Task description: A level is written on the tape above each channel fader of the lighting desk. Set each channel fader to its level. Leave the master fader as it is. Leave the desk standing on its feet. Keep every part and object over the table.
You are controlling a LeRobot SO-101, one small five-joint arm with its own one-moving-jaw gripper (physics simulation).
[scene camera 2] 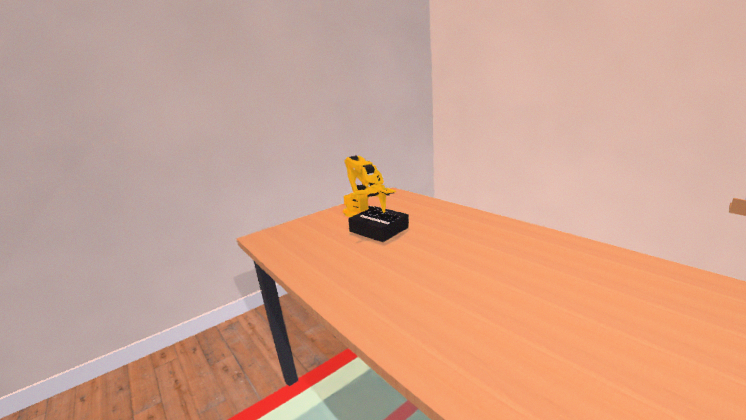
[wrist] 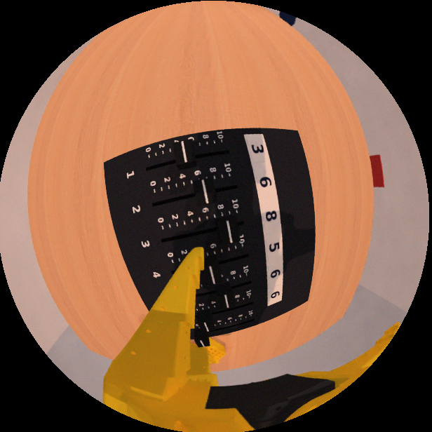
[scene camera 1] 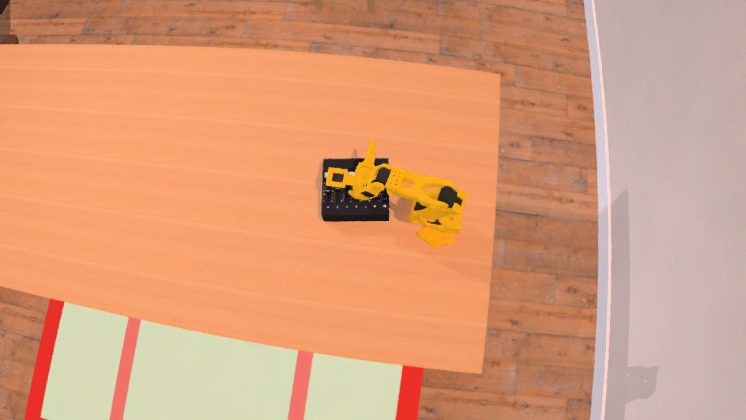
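Seen in the pictures: hand, tool point: (scene camera 2: 383,211) (scene camera 1: 350,190); arm's base, link origin: (scene camera 1: 428,224).
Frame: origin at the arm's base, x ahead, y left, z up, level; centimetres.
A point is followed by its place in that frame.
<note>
The black lighting desk (scene camera 1: 356,215) @(x 17.5, y 1.5, z 5.3 cm) (scene camera 2: 366,229) @(x 20.6, y -12.7, z 3.2 cm) (wrist: 299,190) stands upright on the table. Its white tape (wrist: 255,139) reads 3, 6, 8, 5, 6, 6 for channels 1 to 6. In the wrist view the channel 1 fader (wrist: 184,152) is near 5, the channel 2 fader (wrist: 205,191) just past 6, and the channel 3 fader (wrist: 229,231) near 9. The channel 4 fader (wrist: 212,274) is right of the fixed jaw, its scale partly hidden. Channel 5 (wrist: 226,301), channel 6 (wrist: 205,327) and the master fader (wrist: 202,343) show lower down. My gripper (scene camera 1: 368,166) (scene camera 2: 388,201) @(x 19.6, y -3.8, z 7.0 cm) is open, fixed jaw tip over channel 4; contact is unclear.
The wooden table (scene camera 1: 208,208) @(x 56.3, y 3.1, z 0.0 cm) (scene camera 2: 495,292) @(x 69.3, y -11.4, z 0.0 cm) (wrist: 200,75) carries the desk and the yellow arm (scene camera 1: 412,182) @(x 5.7, y -2.1, z 21.8 cm) (scene camera 2: 352,177) @(x 0.8, y -2.6, z 16.3 cm), whose base is close to the desk beside the table's short edge. A red and green rug (scene camera 1: 208,365) lies on the floor.
</note>
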